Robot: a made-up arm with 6 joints. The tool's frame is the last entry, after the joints. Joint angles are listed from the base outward. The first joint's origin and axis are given. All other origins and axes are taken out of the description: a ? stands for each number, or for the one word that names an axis. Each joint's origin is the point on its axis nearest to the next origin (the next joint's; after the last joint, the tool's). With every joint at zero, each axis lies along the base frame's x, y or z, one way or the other. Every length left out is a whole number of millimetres.
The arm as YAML. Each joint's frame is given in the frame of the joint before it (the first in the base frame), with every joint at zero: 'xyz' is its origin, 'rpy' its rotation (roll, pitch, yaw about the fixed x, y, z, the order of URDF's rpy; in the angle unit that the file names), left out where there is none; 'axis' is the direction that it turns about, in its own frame. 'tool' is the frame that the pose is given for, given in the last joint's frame.
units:
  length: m
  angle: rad
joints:
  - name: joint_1
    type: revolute
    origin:
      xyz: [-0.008, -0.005, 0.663]
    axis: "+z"
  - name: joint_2
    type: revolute
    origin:
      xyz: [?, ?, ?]
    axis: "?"
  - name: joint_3
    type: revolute
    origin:
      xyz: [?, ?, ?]
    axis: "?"
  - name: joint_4
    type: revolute
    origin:
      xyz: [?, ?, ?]
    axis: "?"
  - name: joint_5
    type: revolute
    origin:
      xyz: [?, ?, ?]
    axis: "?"
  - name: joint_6
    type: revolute
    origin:
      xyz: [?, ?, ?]
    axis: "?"
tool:
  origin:
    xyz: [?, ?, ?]
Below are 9 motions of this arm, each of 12 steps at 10 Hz.
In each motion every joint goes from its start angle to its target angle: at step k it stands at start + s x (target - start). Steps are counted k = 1, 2, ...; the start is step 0. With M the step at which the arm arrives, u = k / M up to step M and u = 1 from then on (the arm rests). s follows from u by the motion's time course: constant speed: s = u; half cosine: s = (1 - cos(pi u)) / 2; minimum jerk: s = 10 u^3 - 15 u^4 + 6 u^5.
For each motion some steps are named. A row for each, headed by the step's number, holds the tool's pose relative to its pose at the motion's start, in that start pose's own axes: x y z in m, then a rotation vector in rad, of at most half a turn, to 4 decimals.
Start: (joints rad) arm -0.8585 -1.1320 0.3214 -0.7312 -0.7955 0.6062
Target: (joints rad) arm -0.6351 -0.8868 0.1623 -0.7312 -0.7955 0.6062
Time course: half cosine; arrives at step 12
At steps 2, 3, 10, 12:
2: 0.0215 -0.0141 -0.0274 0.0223 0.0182 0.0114
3: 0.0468 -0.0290 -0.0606 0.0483 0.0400 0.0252
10: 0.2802 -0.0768 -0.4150 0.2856 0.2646 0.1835
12: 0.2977 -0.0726 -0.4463 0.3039 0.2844 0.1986

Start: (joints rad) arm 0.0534 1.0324 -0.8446 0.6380 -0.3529 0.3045
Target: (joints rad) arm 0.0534 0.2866 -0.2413 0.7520 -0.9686 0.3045
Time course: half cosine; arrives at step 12
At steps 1, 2, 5, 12:
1: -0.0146 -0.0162 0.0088 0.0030 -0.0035 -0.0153
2: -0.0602 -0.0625 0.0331 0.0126 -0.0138 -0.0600
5: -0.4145 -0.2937 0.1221 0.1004 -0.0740 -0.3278
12: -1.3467 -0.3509 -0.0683 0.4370 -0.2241 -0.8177

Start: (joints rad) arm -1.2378 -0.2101 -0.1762 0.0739 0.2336 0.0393
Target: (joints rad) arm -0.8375 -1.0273 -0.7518 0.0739 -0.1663 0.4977
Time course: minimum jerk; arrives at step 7
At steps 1, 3, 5, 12:
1: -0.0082 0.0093 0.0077 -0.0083 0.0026 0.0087
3: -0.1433 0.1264 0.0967 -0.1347 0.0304 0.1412
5: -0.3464 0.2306 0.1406 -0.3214 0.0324 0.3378
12: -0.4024 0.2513 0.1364 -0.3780 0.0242 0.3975

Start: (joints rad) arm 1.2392 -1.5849 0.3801 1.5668 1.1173 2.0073
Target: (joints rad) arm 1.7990 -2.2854 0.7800 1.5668 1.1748 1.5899
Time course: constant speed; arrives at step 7
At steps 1, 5, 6, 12:
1: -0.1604 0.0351 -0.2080 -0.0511 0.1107 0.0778
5: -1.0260 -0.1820 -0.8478 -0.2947 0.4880 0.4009
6: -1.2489 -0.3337 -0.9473 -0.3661 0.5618 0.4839
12: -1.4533 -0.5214 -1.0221 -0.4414 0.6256 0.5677

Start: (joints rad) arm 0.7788 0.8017 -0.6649 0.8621 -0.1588 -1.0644
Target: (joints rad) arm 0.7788 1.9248 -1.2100 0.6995 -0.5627 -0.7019
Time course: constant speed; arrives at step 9
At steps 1, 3, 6, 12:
1: 0.0999 -0.0279 -0.1741 -0.0476 0.2054 -0.0734
3: 0.1876 -0.1021 -0.5451 -0.1577 0.6229 -0.2038
6: 0.0477 -0.2354 -1.0506 -0.3487 1.2662 -0.3518
12: -0.3336 -0.3543 -1.3523 -0.5521 1.9303 -0.4327

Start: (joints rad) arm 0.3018 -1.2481 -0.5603 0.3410 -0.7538 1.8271
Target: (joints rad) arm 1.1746 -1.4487 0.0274 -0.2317 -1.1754 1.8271
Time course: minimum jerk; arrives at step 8
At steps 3, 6, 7, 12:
3: -0.1174 -0.0901 -0.0455 0.1483 -0.2663 -0.2126
6: -0.3068 -0.0729 -0.3052 0.3915 -1.0018 -0.6767
7: -0.3103 -0.0478 -0.3542 0.4134 -1.1119 -0.7448
12: -0.3101 -0.0427 -0.3633 0.4171 -1.1321 -0.7575

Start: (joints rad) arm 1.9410 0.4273 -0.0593 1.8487 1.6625 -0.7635
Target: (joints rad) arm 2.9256 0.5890 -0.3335 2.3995 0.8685 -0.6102
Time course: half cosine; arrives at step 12
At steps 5, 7, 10, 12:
5: 0.5932 0.0812 -0.0841 -0.0440 0.2246 0.3331
7: 0.9549 0.2796 -0.1066 -0.1826 0.3744 0.5826
10: 1.2672 0.6259 -0.1118 -0.4541 0.5060 0.8707
12: 1.3158 0.7137 -0.1118 -0.5284 0.5251 0.9315

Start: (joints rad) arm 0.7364 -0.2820 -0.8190 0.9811 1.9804 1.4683
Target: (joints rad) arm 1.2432 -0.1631 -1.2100 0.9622 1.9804 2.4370
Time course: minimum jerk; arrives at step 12
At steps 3, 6, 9, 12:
3: 0.0024 0.0325 0.0707 -0.0270 0.0030 -0.0076
6: 0.0075 0.1014 0.3482 -0.1302 -0.0035 -0.0243
9: -0.0073 0.0851 0.6122 -0.2374 -0.0442 -0.0362
12: -0.0162 0.0683 0.6750 -0.2667 -0.0607 -0.0411

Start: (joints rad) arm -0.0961 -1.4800 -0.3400 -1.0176 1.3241 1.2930
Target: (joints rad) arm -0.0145 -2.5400 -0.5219 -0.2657 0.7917 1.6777
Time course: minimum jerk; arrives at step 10
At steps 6, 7, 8, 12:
6: 0.2337 -0.4401 0.4996 -0.0563 -0.5772 0.0042
7: 0.2538 -0.5822 0.5763 -0.1197 -0.6941 -0.0573
8: 0.2594 -0.6847 0.6184 -0.1726 -0.7647 -0.1113
12: 0.2596 -0.7428 0.6379 -0.2050 -0.7998 -0.1449

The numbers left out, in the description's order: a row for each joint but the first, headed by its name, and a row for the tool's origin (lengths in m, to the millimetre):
joint_2: xyz -0.006 0.001 0.0, axis +y
joint_3: xyz 0.027 0.0 0.62, axis -y
joint_4: xyz 1.17 0.0 0.029, axis -x
joint_5: xyz 0.0 -0.259 -0.018, axis -y
joint_6: xyz 0.018 0.0 -0.027, axis -x
tool: xyz 0.0 0.02 0.005

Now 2 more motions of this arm.
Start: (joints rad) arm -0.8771 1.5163 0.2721 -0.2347 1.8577 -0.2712
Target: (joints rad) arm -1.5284 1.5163 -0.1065 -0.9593 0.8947 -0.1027
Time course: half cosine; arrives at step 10
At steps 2, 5, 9, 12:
2: -0.0570 -0.0594 0.0395 -0.0738 0.0867 -0.1458
5: -0.3195 -0.2017 0.2218 -0.2588 0.4354 -0.8021
9: -0.5946 -0.1568 0.4167 -0.1641 0.7557 -1.6089
12: -0.6060 -0.1495 0.4250 -0.1488 0.7677 -1.6498

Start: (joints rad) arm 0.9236 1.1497 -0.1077 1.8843 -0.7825 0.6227
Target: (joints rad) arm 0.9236 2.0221 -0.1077 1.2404 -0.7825 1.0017
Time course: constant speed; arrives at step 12
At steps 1, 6, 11, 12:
1: 0.0348 0.0366 0.0907 -0.0427 -0.0685 0.0578
6: 0.1235 0.3023 0.5335 -0.2656 -0.4000 0.3569
11: 0.0587 0.6811 0.9040 -0.4954 -0.7097 0.6732
12: 0.0275 0.7662 0.9632 -0.5412 -0.7685 0.7388

